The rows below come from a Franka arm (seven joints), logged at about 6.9 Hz.
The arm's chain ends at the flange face. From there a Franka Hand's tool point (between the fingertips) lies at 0.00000 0.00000 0.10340 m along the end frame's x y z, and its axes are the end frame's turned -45 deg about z.
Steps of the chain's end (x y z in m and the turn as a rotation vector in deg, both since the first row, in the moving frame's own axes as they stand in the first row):
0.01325, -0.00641, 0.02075, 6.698, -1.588, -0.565
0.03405, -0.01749, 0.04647, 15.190, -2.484, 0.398
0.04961, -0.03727, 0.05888, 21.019, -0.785, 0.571
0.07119, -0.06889, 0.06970, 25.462, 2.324, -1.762
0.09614, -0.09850, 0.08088, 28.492, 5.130, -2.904
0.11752, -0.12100, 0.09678, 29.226, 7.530, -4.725
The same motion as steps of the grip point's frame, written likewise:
0.02035, -0.00574, 0.02000, 5.859, 3.613, -0.565
0.05254, -0.01052, 0.04276, 12.497, 8.984, 0.398
0.08681, -0.01835, 0.05199, 15.418, 14.308, 0.571
0.13289, -0.02746, 0.05958, 16.361, 19.648, -1.762
0.17798, -0.03128, 0.06796, 16.519, 23.774, -2.904
0.21226, -0.03074, 0.08277, 15.341, 25.990, -4.725

